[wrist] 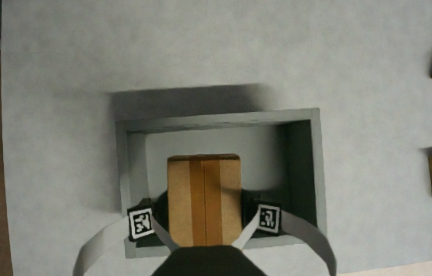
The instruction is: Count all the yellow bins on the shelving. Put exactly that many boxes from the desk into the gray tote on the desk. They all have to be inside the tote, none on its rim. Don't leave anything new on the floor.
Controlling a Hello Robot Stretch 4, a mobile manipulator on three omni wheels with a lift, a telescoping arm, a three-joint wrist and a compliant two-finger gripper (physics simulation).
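Frame: origin at the robot's base, x right, y ahead, z up, level; centimetres.
Seen in the pictures: hand at its tool point: (205,207).
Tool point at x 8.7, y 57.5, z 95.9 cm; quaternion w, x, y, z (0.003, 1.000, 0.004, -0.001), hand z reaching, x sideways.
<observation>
Offsets run from my tool point to a thing's top centre. "spot": to the spot under its first point. Level surfaces: height alone.
A cardboard box @(dx +0.0, dy +0.0, dz +1.8 cm) (204,200) with a darker brown tape stripe is between the two fingertips of my gripper (204,212), which is shut on it. The gray tote @(spot: dx +17.2, dy +1.2, dz -14.6 cm) (321,170) stands on the desk @(dz -26.6 cm) (210,45), and the held box is over its opening, near the side closest to me. The part of the tote floor that shows behind the box has no box on it; the box, the fingers and the gripper body hide the rest. The yellow bins and the shelving do not show in this view.
The edge of another brown box @(spot: dx +46.9, dy -1.6, dz -26.2 cm) (430,172) shows at the right border, with a dark object (430,66) cut off above it. The desk's left edge runs down the left side, with brown floor beyond it. Another desk edge shows at the lower right.
</observation>
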